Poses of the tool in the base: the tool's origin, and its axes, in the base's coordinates. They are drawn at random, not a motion.
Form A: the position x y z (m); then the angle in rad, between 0 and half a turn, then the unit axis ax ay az.
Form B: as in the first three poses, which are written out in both.
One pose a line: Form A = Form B
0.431 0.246 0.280 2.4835 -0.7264 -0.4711 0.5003 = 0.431 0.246 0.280 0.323 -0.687 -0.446 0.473
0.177 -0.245 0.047 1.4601 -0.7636 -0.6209 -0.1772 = 0.177 -0.245 0.047 0.745 -0.509 -0.414 -0.118
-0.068 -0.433 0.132 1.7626 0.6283 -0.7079 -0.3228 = -0.068 -0.433 0.132 0.636 0.485 -0.546 -0.249
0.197 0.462 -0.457 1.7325 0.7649 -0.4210 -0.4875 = 0.197 0.462 -0.457 0.648 0.583 -0.321 -0.371
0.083 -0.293 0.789 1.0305 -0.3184 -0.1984 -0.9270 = 0.083 -0.293 0.789 0.870 -0.157 -0.098 -0.457
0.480 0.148 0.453 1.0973 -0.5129 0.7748 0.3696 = 0.480 0.148 0.453 0.853 -0.267 0.404 0.193
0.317 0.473 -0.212 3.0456 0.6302 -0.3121 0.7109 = 0.317 0.473 -0.212 0.048 0.629 -0.312 0.710
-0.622 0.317 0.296 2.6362 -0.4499 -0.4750 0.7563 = -0.622 0.317 0.296 0.250 -0.436 -0.460 0.732
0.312 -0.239 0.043 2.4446 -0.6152 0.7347 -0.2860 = 0.312 -0.239 0.043 0.341 -0.578 0.691 -0.269
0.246 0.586 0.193 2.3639 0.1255 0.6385 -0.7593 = 0.246 0.586 0.193 0.379 0.116 0.591 -0.703
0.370 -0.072 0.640 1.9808 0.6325 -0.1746 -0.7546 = 0.370 -0.072 0.640 0.548 0.529 -0.146 -0.631
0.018 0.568 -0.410 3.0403 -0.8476 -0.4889 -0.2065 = 0.018 0.568 -0.410 0.051 -0.846 -0.488 -0.206
